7 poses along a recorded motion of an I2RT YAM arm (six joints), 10 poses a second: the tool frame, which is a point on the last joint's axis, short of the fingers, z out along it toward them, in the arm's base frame.
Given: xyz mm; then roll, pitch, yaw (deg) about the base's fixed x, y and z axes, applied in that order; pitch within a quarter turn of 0, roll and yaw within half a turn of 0.
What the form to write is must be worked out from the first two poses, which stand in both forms.
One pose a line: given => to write
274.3, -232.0, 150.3, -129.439, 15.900, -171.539 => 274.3, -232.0, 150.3, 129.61, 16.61, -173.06
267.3, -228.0, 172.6, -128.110, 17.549, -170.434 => 267.3, -228.0, 172.6, 128.31, 18.32, -172.05
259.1, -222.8, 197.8, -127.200, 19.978, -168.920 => 259.1, -222.8, 197.8, 127.45, 20.84, -170.71
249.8, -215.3, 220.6, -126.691, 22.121, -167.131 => 249.8, -215.3, 220.6, 127.11, 23.45, -169.87
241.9, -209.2, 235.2, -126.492, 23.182, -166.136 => 241.9, -209.2, 235.2, 127.04, 24.83, -169.54
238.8, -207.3, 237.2, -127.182, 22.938, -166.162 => 238.8, -207.3, 237.2, 127.81, 24.79, -170.04
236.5, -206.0, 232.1, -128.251, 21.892, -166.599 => 236.5, -206.0, 232.1, 128.96, 23.99, -171.10
